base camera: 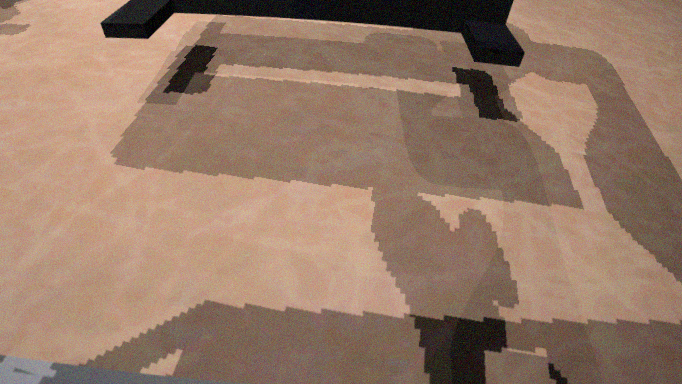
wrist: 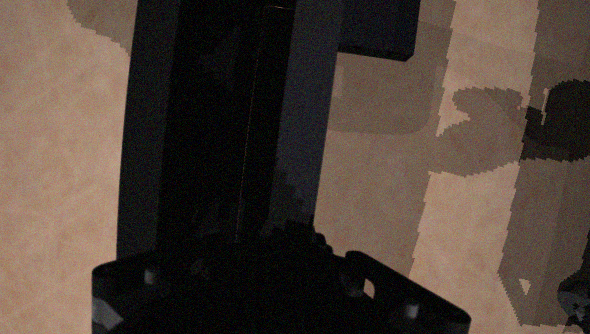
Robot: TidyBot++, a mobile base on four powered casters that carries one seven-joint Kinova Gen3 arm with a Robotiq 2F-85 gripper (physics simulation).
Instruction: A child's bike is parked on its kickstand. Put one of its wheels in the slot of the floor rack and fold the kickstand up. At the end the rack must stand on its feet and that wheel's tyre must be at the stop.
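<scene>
The floor rack is dark navy. In the base camera view only its two feet (base camera: 135,21) (base camera: 492,42) and a low bar between them show at the top edge, standing on the floor. In the wrist view its two long rails (wrist: 141,144) (wrist: 304,108) run up the picture, with one foot (wrist: 380,29) at the upper right. A black tyre (wrist: 225,126) of the bike lies in the slot between the rails. My gripper (wrist: 288,235) is at the near end of the slot, very dark, shut on that wheel. The stop and the kickstand are hidden.
The tan floor (base camera: 212,253) carries broad shadows of the bike and my arm. A grey corner of my base (base camera: 22,369) shows at the bottom left.
</scene>
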